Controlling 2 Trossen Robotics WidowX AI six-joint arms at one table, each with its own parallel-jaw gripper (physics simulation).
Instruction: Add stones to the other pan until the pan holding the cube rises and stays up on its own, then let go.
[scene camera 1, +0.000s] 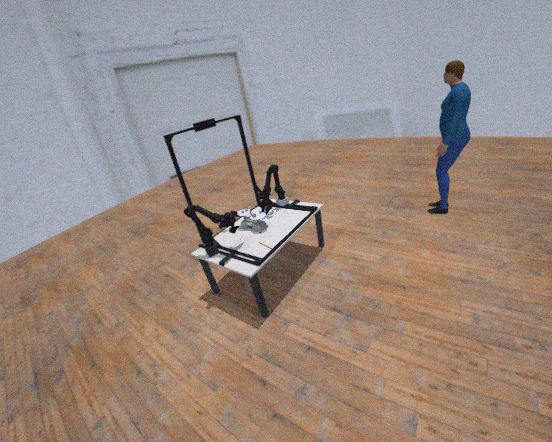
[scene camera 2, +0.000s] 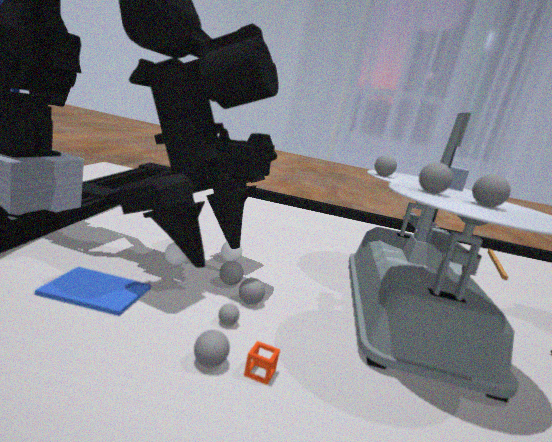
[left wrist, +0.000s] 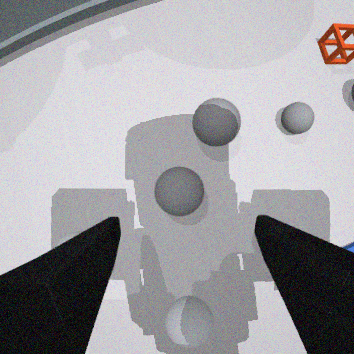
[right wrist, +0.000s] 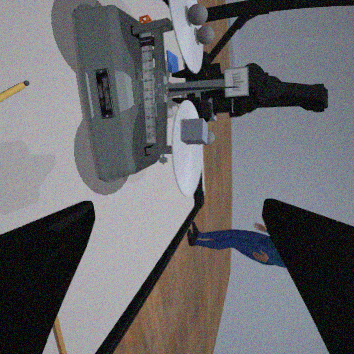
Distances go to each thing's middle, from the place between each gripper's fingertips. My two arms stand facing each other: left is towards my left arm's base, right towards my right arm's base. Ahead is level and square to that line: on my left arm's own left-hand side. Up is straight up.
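The grey balance scale (scene camera 2: 417, 310) is 220 mm to the right of my left hand, 60 mm ahead of it and 90 mm above it. I find the orange wire cube (scene camera 2: 269, 365) 140 mm behind my left hand, 90 mm to the right of it and 20 mm below it. With the blue flat pad (scene camera 2: 83, 287) it is my left gripper that is 30 mm above the pad, 90 mm past it and 90 mm to the right of it. Going by its middle, the blue flat pad is nearer to my left gripper than to my right hand.
Counted from my right hand, the orange wire cube is 35 cm to the left, 30 cm behind and 20 cm below, while the blue flat pad is 52 cm to the left, 26 cm behind and 20 cm below. The grey balance scale I see 9 cm below my right hand, 11 cm behind it and 21 cm to the left of it.
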